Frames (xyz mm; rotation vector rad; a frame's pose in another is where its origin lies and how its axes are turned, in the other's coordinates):
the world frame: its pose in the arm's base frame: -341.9 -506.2 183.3 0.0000 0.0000 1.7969
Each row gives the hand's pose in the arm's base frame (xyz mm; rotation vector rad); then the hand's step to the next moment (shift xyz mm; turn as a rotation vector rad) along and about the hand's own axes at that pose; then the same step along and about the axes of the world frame.
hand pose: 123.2 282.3 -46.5 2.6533 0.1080 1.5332
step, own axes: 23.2 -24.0 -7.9 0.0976 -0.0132 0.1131
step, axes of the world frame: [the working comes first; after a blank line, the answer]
step, axes of the arm's base frame: 4.2 26.4 21.5 0.1463 0.0194 0.0264

24.8 -10.0 21.5 -0.0139 -0.1470 0.0264
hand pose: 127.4 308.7 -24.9 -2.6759 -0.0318 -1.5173
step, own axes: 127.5 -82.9 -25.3 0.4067 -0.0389 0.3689
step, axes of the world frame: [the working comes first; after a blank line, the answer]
step, axes of the arm's base frame: 39.7 79.2 126.2 0.5229 0.0577 0.1619

68.3 -56.4 126.2 -0.0610 -0.5226 0.1619
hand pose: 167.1 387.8 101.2 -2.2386 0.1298 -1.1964
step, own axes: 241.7 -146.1 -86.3 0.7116 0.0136 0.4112
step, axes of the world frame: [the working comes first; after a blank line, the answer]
step, axes of the arm's base frame: 48.1 -3.3 291.3 0.7459 -0.0723 0.3376

-14.1 -46.2 291.3 -0.2377 -0.7108 0.3376
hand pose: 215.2 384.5 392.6 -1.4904 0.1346 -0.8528
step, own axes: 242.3 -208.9 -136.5 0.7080 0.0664 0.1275
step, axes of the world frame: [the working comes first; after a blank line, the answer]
step, axes of the arm's base frame: 8.4 -218.0 270.9 0.6033 -0.3078 0.2514

-214.4 40.7 270.9 -0.4352 -0.5189 0.2514
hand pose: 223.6 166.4 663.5 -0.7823 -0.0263 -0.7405
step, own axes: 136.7 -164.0 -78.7 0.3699 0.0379 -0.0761
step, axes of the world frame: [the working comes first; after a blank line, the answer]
step, axes of the arm's base frame: -17.1 -210.2 85.4 0.2827 -0.2518 0.0263

-201.0 63.8 85.4 -0.3088 -0.2191 0.0263
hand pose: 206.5 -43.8 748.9 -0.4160 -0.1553 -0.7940
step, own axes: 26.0 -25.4 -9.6 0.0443 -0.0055 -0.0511
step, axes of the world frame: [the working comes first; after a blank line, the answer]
step, axes of the arm's base frame: -0.4 -37.0 6.5 0.0258 -0.0540 -0.0319

-36.0 8.7 6.5 -0.0584 -0.0131 -0.0319
